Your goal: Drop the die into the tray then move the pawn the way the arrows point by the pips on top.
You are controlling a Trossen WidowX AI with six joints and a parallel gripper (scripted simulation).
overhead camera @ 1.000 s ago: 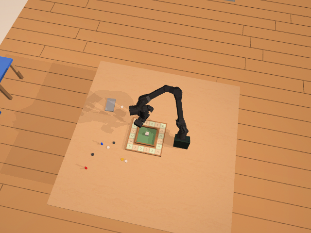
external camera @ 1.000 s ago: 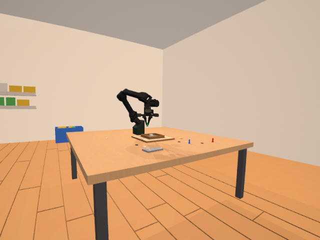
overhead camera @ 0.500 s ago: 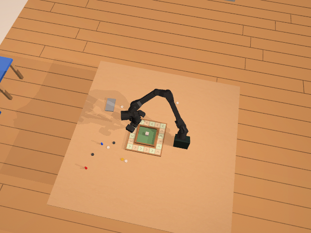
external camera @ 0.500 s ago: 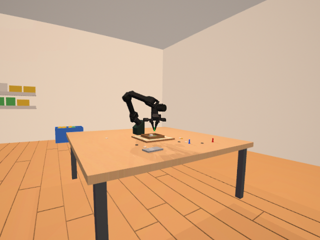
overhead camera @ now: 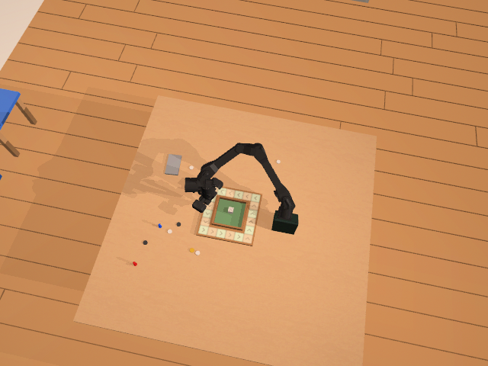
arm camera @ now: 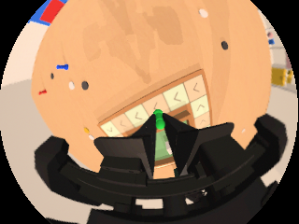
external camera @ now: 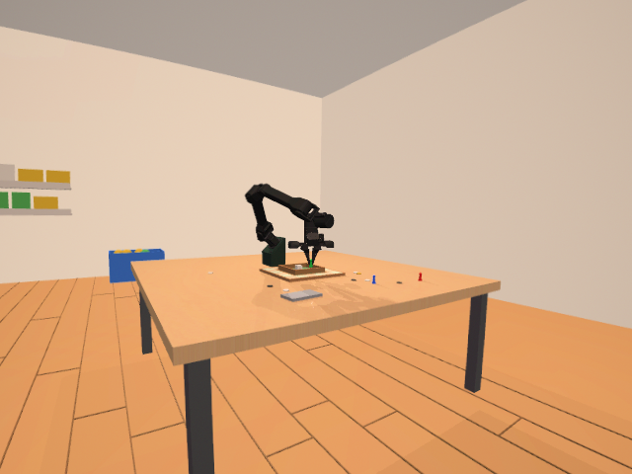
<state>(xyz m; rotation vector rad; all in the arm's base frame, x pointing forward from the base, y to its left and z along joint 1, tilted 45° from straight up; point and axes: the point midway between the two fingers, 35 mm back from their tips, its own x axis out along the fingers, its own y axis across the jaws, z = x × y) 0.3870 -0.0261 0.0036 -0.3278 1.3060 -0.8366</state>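
Now: the white die 120 mm behind my gripper tip, 30 mm below it and 10 mm to the left of it. Also, from my gripper tip: green pawn 10 mm above; blue pawn 210 mm ahead, 160 mm to the left, 40 mm below; yellow disc 250 mm to the left, 60 mm below, 20 mm ahead.
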